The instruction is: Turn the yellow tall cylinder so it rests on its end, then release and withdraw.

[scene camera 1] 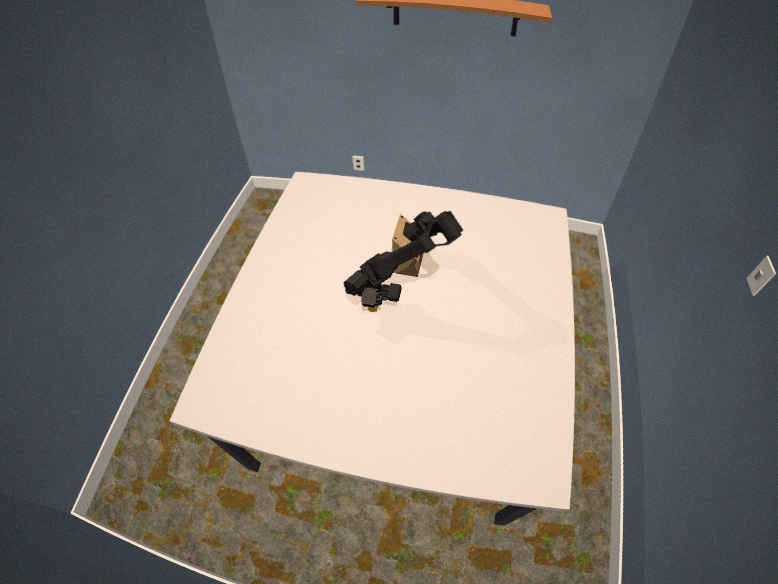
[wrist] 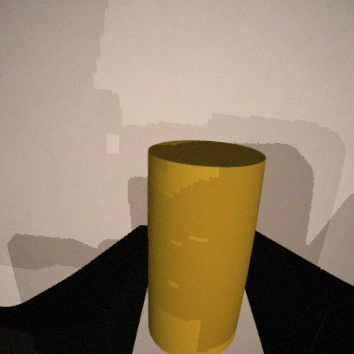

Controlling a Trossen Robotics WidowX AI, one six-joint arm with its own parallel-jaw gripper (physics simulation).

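The yellow tall cylinder (scene camera 1: 372,309) (wrist: 202,260) shows its long side and one dark end face in the wrist view, and appears to lie on its side on the white table (scene camera 1: 439,402). In the scene view most of it is hidden under the gripper; a small yellow part shows. My gripper (scene camera 1: 377,302) (wrist: 195,238) is shut on the cylinder, with one black finger against each long side. The end with the dark face extends past the fingertips in the wrist view.
A brown wooden block (scene camera 1: 409,266) stands under the arm, behind the gripper in the scene view. The arm's shadow falls across the table to the right. An orange shelf (scene camera 1: 461,6) hangs high on the back wall.
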